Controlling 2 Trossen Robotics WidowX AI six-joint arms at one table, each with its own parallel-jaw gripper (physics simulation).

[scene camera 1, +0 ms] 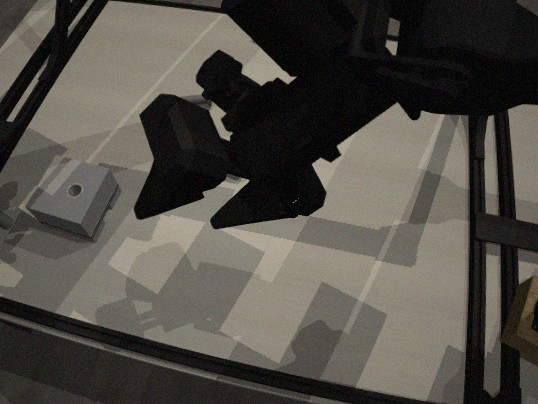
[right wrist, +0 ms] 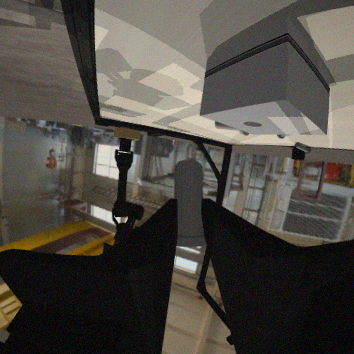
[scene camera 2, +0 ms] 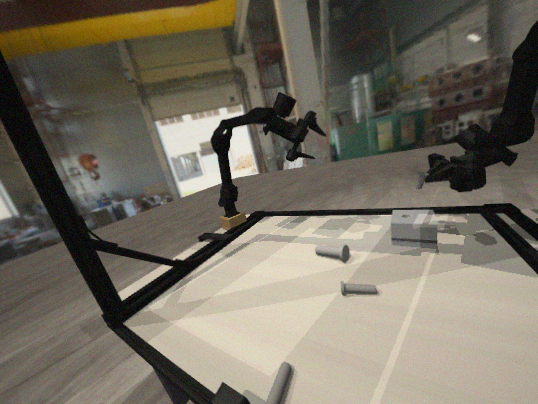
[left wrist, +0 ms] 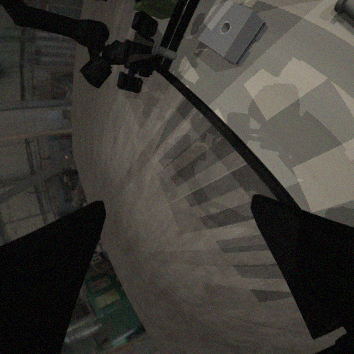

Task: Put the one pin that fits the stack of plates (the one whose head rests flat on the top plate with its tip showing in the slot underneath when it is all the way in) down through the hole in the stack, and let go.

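The grey stack of plates (scene camera 1: 55, 201) (scene camera 2: 414, 231) (left wrist: 242, 32) (right wrist: 250, 90) sits on the table with a round hole in its top; a dark slot line runs low along its side. My right gripper (scene camera 2: 428, 172) (left wrist: 162, 52) (right wrist: 188, 205) is shut on a grey pin (scene camera 2: 420, 180) (right wrist: 189, 185), whose rounded end sticks out past the fingertips. It is raised clear of the stack, above it in scene camera 2. My left gripper (scene camera 1: 176, 220) (scene camera 2: 319, 146) (left wrist: 178, 205) is open and empty, raised away from the stack. The held pin's head is partly hidden by the fingers.
In scene camera 2 a thick headed pin (scene camera 2: 332, 252) and a thinner headed pin (scene camera 2: 360, 289) lie on the table, and a long pin (scene camera 2: 281, 381) lies at the near edge. A black frame (scene camera 2: 370, 211) borders the table, with a black post (scene camera 2: 47, 185) at the left.
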